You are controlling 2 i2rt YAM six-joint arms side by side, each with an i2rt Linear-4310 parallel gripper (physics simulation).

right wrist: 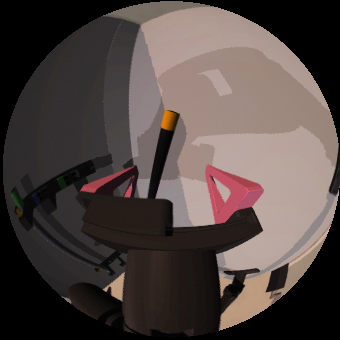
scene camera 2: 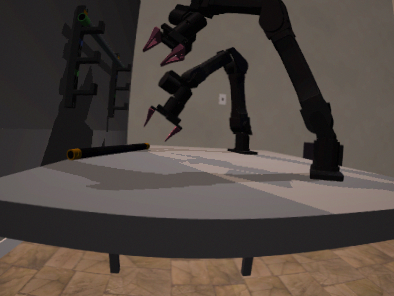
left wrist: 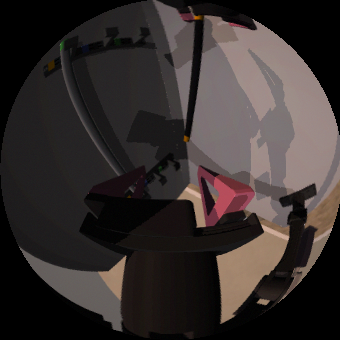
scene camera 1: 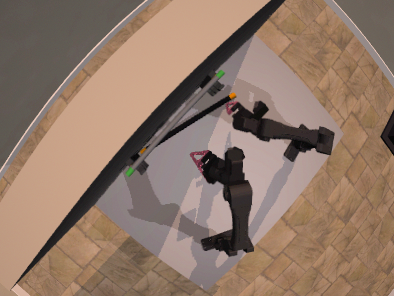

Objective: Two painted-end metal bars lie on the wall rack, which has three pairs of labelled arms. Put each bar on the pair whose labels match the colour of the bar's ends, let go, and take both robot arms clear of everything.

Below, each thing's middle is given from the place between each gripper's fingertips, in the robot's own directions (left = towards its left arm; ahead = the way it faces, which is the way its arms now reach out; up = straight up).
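I see the orange-ended bar point(scene camera 2: 72, 154), and it is 270 mm below my left hand, 90 mm ahead of it and 110 mm to the right of it.
Counted from my right hand, the orange-ended bar is 50 mm below, 170 mm to the left and 110 mm ahead.
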